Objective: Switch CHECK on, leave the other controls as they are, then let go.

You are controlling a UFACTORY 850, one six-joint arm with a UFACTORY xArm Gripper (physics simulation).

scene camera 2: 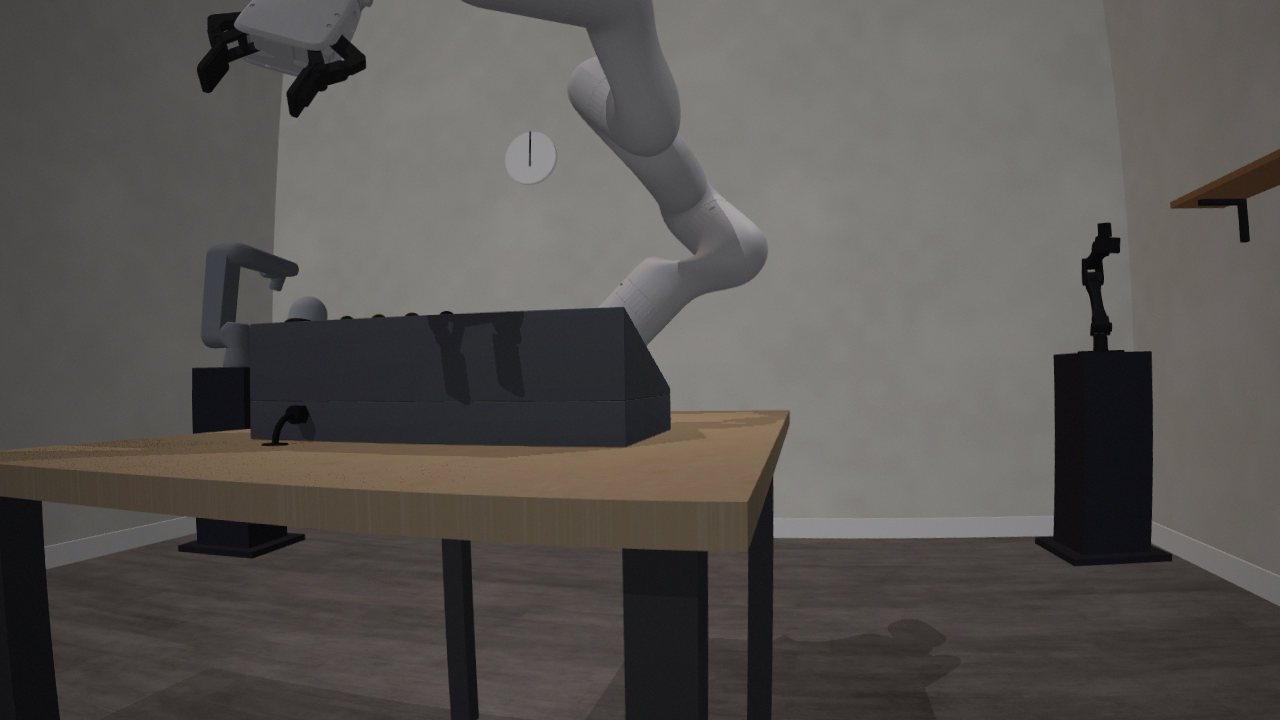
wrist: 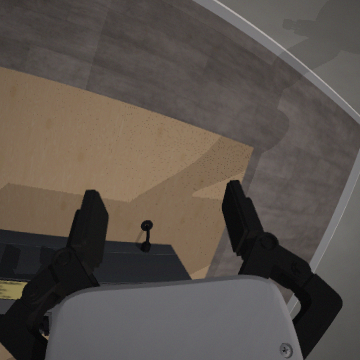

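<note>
The dark grey control box (scene camera 2: 358,371) (wrist: 125,262) stands on the table, with its back towards scene camera 2. Tops of several small dark controls (scene camera 2: 411,315) show along its upper edge; which one is CHECK cannot be told, and its setting is hidden. In the wrist view a yellow strip (wrist: 11,290) shows on the box at the lower left, partly behind a finger. My gripper (scene camera 2: 251,100) (wrist: 163,197) is open and empty, high above the box's left part in the scene view, touching nothing.
The wooden table (scene camera 2: 537,479) (wrist: 100,130) carries the box. A short black cable (scene camera 2: 282,422) (wrist: 148,235) comes out of the box's back. A grey arm (scene camera 2: 219,295) on a pedestal stands behind at left, a black arm (scene camera 2: 1095,291) on another at right. A wall shelf (scene camera 2: 1239,183) is at far right.
</note>
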